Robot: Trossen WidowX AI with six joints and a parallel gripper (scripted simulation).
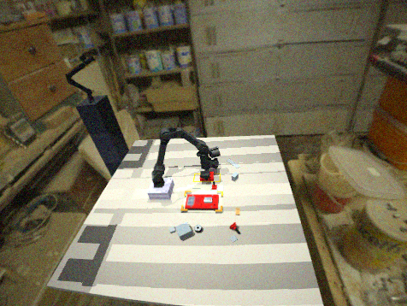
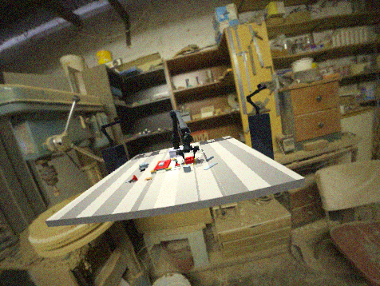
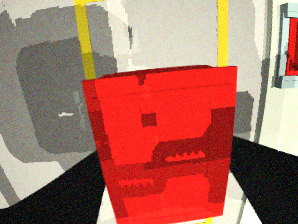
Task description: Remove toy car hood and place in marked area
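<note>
The red hood is 10 mm above my gripper tip. The rest, counted from my gripper tip: small wheel: 410 mm to the right, 10 mm behind.
</note>
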